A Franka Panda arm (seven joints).
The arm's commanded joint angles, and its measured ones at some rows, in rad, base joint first. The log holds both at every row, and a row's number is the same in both.
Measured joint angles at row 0:
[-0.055 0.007 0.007 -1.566 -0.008 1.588 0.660]
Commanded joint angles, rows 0 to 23:
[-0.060 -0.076 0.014 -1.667 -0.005 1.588 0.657]
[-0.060 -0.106 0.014 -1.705 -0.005 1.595 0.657]
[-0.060 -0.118 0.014 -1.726 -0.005 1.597 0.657]
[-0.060 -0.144 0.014 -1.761 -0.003 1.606 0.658]
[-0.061 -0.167 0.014 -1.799 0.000 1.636 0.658]
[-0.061 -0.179 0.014 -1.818 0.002 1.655 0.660]
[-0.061 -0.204 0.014 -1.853 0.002 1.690 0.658]
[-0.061 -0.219 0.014 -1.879 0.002 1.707 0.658]
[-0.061 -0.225 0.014 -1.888 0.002 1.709 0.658]
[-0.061 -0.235 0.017 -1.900 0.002 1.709 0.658]
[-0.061 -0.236 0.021 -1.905 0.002 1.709 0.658]
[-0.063 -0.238 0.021 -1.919 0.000 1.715 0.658]
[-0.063 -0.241 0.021 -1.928 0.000 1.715 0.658]
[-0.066 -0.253 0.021 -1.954 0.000 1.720 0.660]
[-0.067 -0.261 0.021 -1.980 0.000 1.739 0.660]
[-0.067 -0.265 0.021 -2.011 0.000 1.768 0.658]
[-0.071 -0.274 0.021 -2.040 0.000 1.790 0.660]
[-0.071 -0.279 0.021 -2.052 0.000 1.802 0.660]
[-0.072 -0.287 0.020 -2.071 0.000 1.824 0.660]
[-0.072 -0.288 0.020 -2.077 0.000 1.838 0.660]
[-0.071 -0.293 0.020 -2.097 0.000 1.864 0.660]
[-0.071 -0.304 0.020 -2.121 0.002 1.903 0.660]
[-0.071 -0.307 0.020 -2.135 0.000 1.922 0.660]
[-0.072 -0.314 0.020 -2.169 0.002 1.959 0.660]
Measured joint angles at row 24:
[-0.059 -0.258 0.009 -2.069 -0.008 1.860 0.660]
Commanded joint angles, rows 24 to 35:
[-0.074 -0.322 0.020 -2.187 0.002 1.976 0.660]
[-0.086 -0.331 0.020 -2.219 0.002 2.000 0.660]
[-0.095 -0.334 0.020 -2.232 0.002 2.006 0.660]
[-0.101 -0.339 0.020 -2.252 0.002 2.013 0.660]
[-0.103 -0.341 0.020 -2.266 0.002 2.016 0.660]
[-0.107 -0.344 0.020 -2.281 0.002 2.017 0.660]
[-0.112 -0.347 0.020 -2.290 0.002 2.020 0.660]
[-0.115 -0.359 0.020 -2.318 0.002 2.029 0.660]
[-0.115 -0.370 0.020 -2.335 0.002 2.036 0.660]
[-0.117 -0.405 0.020 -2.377 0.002 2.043 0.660]
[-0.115 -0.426 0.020 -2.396 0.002 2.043 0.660]
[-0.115 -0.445 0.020 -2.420 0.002 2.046 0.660]
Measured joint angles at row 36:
[-0.103 -0.336 0.009 -2.304 -0.008 2.007 0.662]
